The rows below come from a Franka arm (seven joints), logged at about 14 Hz.
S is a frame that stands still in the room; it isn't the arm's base.
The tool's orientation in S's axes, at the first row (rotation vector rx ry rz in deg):
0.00 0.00 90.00
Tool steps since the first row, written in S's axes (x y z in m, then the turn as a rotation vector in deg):
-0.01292 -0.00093 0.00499 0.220 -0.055 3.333
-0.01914 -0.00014 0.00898 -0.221 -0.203 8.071
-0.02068 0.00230 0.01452 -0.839 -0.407 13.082
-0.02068 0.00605 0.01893 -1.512 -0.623 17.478
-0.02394 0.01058 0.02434 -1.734 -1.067 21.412
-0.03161 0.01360 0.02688 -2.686 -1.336 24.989
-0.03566 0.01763 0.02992 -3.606 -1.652 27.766
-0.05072 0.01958 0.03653 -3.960 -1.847 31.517
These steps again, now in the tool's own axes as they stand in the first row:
-0.00093 0.01292 0.00499 -0.055 -0.220 3.333
-0.00014 0.01914 0.00898 -0.203 0.221 8.071
0.00230 0.02068 0.01452 -0.407 0.839 13.082
0.00605 0.02068 0.01893 -0.623 1.512 17.478
0.01058 0.02394 0.02434 -1.067 1.734 21.412
0.01360 0.03161 0.02688 -1.336 2.686 24.989
0.01763 0.03566 0.02992 -1.652 3.606 27.766
0.01958 0.05072 0.03653 -1.847 3.960 31.517

